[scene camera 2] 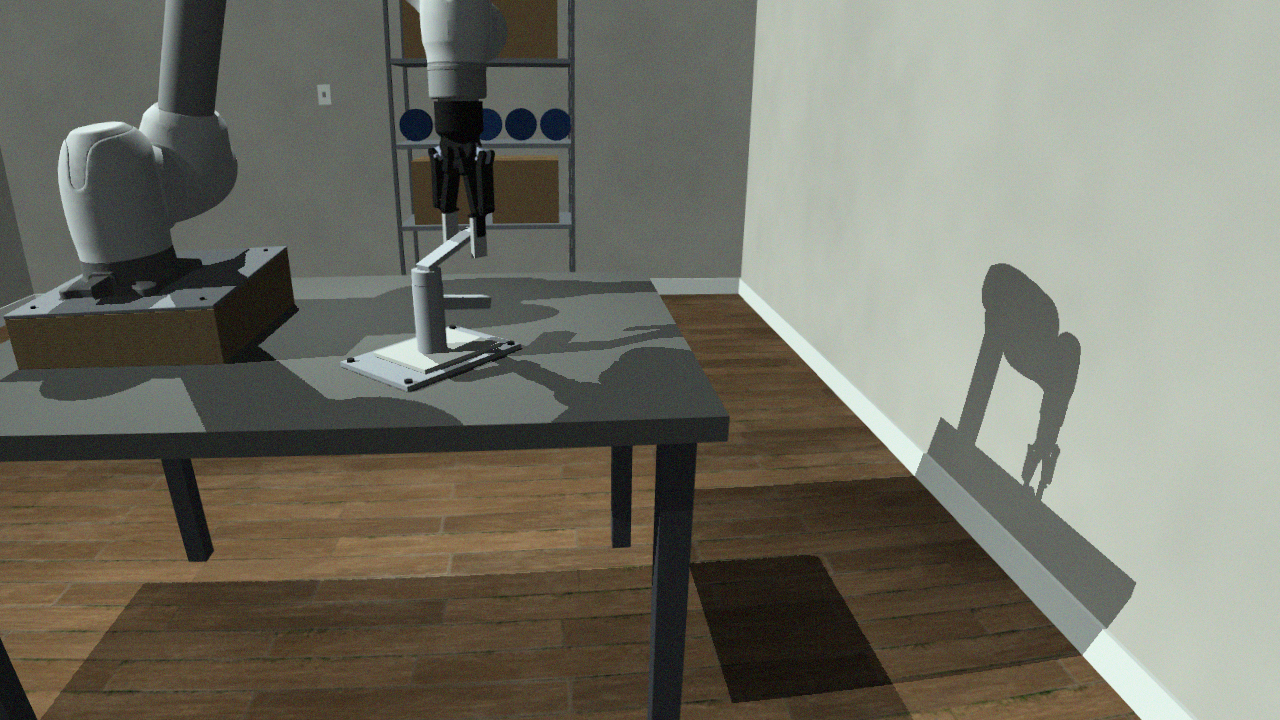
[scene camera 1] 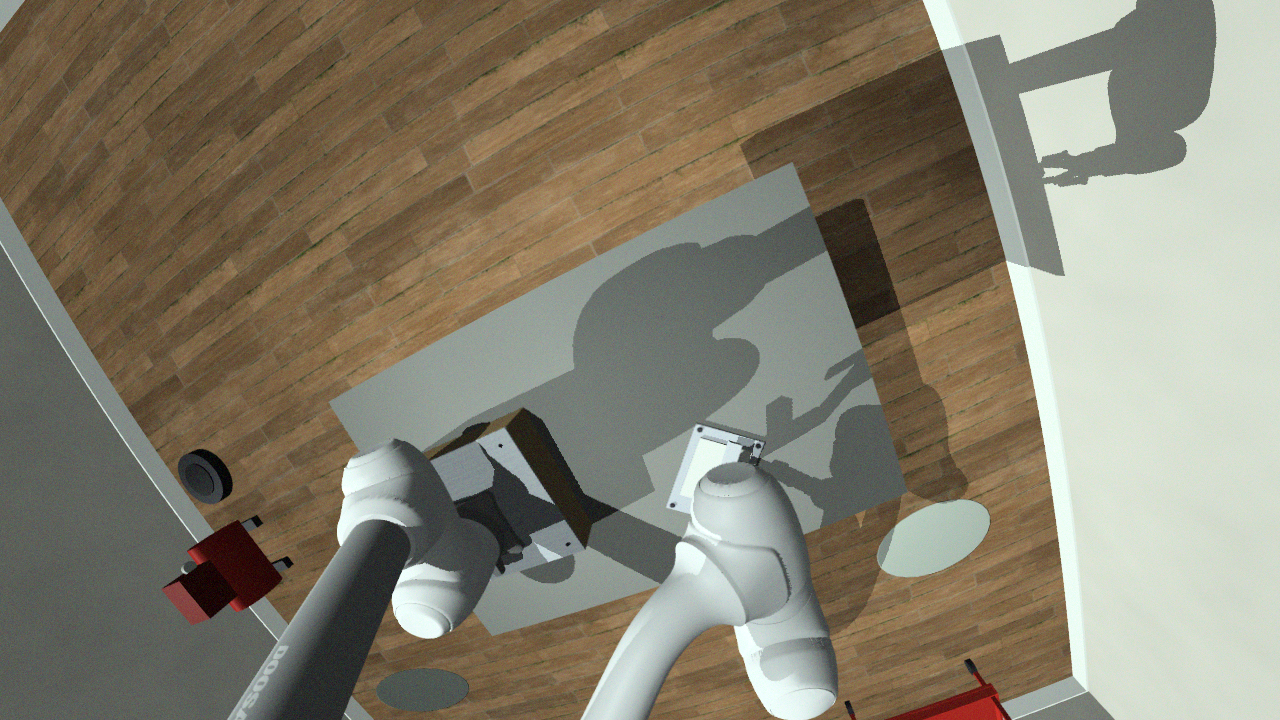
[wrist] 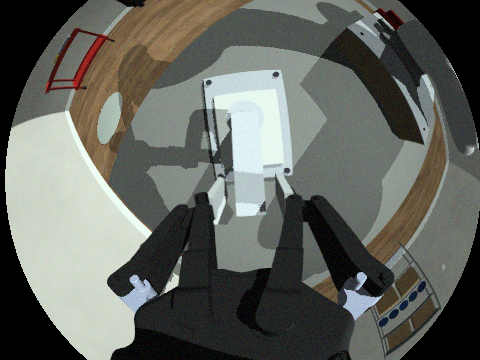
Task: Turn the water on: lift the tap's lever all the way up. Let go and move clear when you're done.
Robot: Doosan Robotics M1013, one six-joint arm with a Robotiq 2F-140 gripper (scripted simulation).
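The gripper (scene camera 2: 465,254) is in sight, and the wrist view shows the gripper too (wrist: 250,185). A lever (scene camera 2: 451,246) is part of the scene, and the lever can also be seen in the wrist view (wrist: 247,156).
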